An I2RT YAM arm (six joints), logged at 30 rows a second.
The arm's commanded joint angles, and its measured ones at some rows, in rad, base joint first. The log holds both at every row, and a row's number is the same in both.
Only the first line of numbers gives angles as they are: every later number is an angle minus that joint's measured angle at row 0.
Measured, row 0: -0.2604, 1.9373, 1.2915, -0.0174, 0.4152, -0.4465
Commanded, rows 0 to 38: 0.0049, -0.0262, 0.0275, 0.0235, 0.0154, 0.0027; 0.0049, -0.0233, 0.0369, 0.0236, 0.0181, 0.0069; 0.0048, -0.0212, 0.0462, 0.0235, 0.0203, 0.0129; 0.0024, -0.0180, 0.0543, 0.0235, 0.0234, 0.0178; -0.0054, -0.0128, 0.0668, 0.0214, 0.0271, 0.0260; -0.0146, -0.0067, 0.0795, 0.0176, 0.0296, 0.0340; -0.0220, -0.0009, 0.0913, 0.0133, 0.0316, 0.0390; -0.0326, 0.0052, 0.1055, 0.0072, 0.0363, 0.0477; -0.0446, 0.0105, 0.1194, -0.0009, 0.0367, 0.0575; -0.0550, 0.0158, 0.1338, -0.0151, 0.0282, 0.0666; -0.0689, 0.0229, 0.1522, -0.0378, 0.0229, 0.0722; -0.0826, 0.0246, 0.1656, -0.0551, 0.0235, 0.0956; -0.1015, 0.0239, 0.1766, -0.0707, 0.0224, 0.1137; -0.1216, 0.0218, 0.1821, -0.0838, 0.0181, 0.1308; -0.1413, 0.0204, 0.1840, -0.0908, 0.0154, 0.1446; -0.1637, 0.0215, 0.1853, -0.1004, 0.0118, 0.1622; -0.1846, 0.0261, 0.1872, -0.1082, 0.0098, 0.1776; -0.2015, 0.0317, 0.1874, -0.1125, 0.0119, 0.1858; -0.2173, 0.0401, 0.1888, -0.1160, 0.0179, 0.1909; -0.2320, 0.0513, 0.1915, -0.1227, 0.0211, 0.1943; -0.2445, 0.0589, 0.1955, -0.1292, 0.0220, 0.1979; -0.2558, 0.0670, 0.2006, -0.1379, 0.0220, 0.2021; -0.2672, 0.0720, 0.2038, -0.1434, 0.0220, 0.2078; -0.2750, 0.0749, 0.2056, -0.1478, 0.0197, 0.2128; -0.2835, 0.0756, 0.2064, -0.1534, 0.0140, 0.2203; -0.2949, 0.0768, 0.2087, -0.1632, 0.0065, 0.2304; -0.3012, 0.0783, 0.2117, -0.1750, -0.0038, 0.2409; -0.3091, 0.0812, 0.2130, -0.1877, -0.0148, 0.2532; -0.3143, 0.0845, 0.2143, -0.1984, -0.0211, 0.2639; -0.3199, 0.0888, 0.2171, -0.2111, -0.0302, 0.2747; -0.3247, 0.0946, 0.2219, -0.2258, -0.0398, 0.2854; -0.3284, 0.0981, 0.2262, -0.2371, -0.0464, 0.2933; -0.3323, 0.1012, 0.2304, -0.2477, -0.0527, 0.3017; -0.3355, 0.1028, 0.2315, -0.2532, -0.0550, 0.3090; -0.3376, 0.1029, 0.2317, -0.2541, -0.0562, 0.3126; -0.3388, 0.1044, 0.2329, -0.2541, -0.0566, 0.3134; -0.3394, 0.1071, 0.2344, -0.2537, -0.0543, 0.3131; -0.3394, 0.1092, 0.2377, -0.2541, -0.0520, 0.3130; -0.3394, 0.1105, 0.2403, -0.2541, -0.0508, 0.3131
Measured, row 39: -0.3326, 0.0878, 0.2060, -0.2334, -0.0389, 0.2830
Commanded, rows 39 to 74: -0.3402, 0.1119, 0.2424, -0.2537, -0.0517, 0.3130; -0.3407, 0.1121, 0.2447, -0.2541, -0.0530, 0.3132; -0.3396, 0.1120, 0.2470, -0.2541, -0.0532, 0.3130; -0.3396, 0.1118, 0.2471, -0.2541, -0.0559, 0.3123; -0.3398, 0.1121, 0.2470, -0.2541, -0.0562, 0.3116; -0.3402, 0.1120, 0.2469, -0.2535, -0.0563, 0.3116; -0.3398, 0.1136, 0.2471, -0.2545, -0.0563, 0.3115; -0.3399, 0.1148, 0.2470, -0.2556, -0.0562, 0.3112; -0.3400, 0.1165, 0.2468, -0.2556, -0.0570, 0.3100; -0.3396, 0.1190, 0.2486, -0.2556, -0.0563, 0.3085; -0.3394, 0.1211, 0.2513, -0.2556, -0.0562, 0.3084; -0.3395, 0.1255, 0.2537, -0.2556, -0.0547, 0.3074; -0.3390, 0.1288, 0.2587, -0.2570, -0.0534, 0.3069; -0.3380, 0.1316, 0.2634, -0.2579, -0.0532, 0.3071; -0.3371, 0.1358, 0.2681, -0.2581, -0.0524, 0.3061; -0.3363, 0.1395, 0.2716, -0.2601, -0.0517, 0.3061; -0.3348, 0.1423, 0.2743, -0.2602, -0.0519, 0.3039; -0.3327, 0.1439, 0.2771, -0.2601, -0.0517, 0.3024; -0.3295, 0.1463, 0.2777, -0.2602, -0.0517, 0.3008; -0.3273, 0.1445, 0.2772, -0.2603, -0.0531, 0.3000; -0.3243, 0.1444, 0.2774, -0.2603, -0.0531, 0.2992; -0.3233, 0.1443, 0.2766, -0.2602, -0.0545, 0.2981; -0.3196, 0.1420, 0.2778, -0.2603, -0.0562, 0.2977; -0.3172, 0.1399, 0.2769, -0.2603, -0.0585, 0.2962; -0.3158, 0.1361, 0.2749, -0.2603, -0.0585, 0.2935; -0.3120, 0.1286, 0.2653, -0.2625, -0.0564, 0.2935; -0.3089, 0.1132, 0.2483, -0.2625, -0.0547, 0.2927; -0.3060, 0.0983, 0.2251, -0.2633, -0.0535, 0.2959; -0.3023, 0.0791, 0.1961, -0.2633, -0.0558, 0.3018; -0.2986, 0.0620, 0.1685, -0.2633, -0.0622, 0.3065; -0.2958, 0.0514, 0.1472, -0.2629, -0.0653, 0.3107; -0.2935, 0.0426, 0.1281, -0.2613, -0.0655, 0.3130; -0.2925, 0.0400, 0.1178, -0.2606, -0.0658, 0.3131; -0.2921, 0.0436, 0.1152, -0.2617, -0.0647, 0.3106; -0.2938, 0.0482, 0.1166, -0.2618, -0.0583, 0.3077; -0.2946, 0.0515, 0.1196, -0.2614, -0.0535, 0.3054
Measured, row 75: -0.2990, 0.0794, 0.1259, -0.2651, -0.0576, 0.2956
